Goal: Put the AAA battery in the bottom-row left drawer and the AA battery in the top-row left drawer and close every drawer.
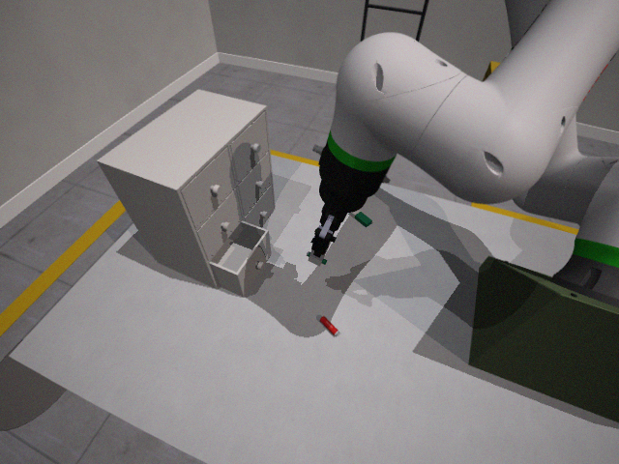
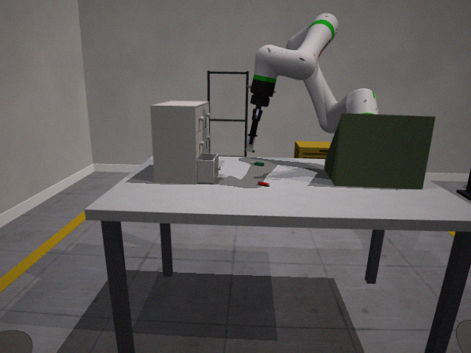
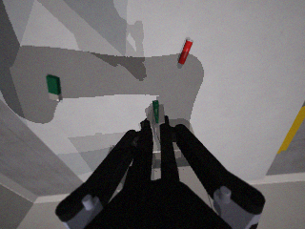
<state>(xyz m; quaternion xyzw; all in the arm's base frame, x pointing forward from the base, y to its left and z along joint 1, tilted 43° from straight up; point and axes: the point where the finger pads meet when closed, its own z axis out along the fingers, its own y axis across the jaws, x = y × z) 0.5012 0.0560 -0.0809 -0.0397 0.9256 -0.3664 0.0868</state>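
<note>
The green battery lies 3 cm below my hand. From my hand the other things lie so: green-and-white battery: 27 cm to the right, 15 cm below, 2 cm behind; red battery: 15 cm below, 7 cm to the left, 6 cm behind.
</note>
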